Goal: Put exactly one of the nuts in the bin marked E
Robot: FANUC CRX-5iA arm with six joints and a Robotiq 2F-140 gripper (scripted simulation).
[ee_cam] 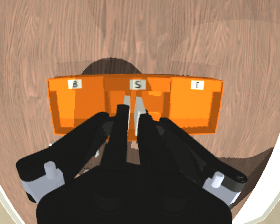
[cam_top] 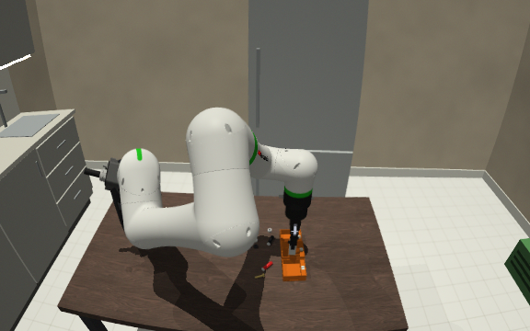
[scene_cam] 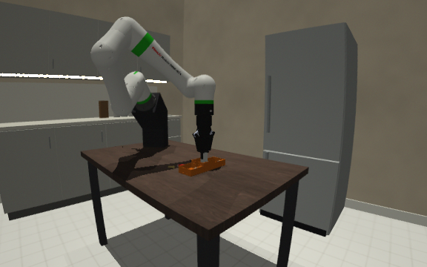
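The dark cylinder is 100 mm to the left of my hand, 60 mm behind it and 40 mm below it. The rest, counted from my hand: red piece: 110 mm behind, 40 mm below, 30 mm to the right; yellow screw: 140 mm behind, 70 mm to the right, 40 mm below.
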